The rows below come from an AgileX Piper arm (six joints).
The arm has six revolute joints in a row. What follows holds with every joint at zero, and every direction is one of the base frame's.
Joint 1 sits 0.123 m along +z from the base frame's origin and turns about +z.
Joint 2 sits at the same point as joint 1 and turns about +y.
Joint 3 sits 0.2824 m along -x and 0.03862 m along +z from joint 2 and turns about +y.
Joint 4 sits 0.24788 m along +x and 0.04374 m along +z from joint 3 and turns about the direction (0.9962, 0, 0.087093).
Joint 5 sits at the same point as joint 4 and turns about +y.
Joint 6 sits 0.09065 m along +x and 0.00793 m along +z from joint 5 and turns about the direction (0.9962, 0, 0.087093).
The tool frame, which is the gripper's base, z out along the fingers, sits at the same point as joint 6; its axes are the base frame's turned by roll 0, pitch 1.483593 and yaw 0 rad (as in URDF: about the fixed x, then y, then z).
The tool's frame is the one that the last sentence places.
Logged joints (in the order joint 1, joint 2, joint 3, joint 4, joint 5, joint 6), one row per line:
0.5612 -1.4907 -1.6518 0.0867 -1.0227 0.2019
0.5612 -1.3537 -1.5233 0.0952 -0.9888 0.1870
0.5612 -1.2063 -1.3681 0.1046 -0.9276 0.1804
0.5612 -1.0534 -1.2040 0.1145 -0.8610 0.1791
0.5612 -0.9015 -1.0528 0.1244 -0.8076 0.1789
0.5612 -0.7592 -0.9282 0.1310 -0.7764 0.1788
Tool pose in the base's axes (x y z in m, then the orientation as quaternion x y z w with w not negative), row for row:
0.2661 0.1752 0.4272 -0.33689 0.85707 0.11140 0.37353
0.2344 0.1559 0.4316 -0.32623 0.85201 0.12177 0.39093
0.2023 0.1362 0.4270 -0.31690 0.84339 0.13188 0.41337
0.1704 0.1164 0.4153 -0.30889 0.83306 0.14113 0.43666
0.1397 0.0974 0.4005 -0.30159 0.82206 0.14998 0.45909
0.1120 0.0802 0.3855 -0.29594 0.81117 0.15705 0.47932
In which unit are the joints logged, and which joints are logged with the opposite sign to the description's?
The joints are logged in radians. Opposite sign: joint 2, joint 5, joint 6.
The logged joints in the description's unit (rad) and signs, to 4 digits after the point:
0.5612 1.4907 -1.6518 0.0867 1.0227 -0.2019
0.5612 1.3537 -1.5233 0.0952 0.9888 -0.1870
0.5612 1.2063 -1.3681 0.1046 0.9276 -0.1804
0.5612 1.0534 -1.2040 0.1145 0.8610 -0.1791
0.5612 0.9015 -1.0528 0.1244 0.8076 -0.1789
0.5612 0.7592 -0.9282 0.1310 0.7764 -0.1788

